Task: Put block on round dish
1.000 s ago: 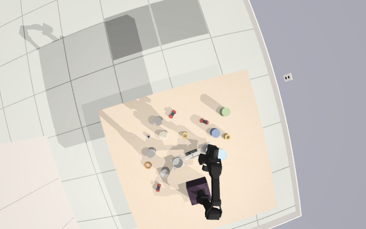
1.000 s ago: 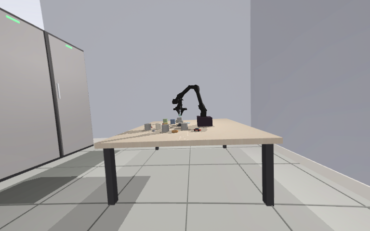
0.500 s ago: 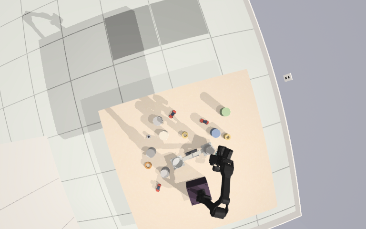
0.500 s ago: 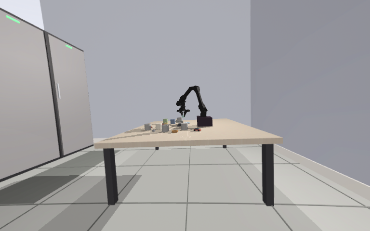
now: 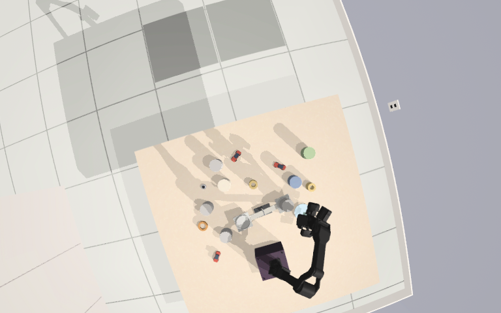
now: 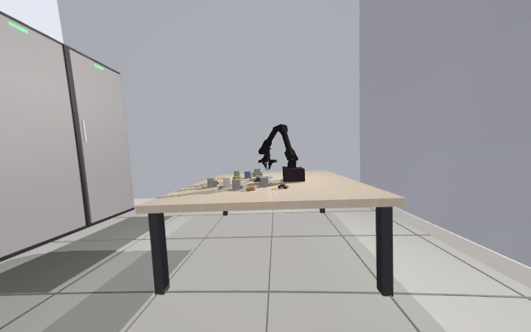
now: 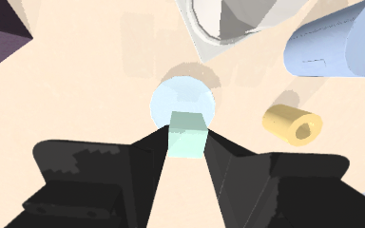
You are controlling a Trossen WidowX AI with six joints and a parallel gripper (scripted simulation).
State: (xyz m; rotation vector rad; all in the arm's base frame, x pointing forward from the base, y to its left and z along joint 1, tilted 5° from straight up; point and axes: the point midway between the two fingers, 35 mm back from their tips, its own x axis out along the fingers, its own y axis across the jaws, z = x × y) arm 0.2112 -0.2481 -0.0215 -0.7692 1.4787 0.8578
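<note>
The pale blue round dish lies 7 cm below my gripper tip. The rest, counted from my gripper tip: mint-green block 1 cm above; then grey cup 9 cm ahead, 7 cm to the left, 1 cm below; then blue cylinder 18 cm ahead, 3 cm below.
</note>
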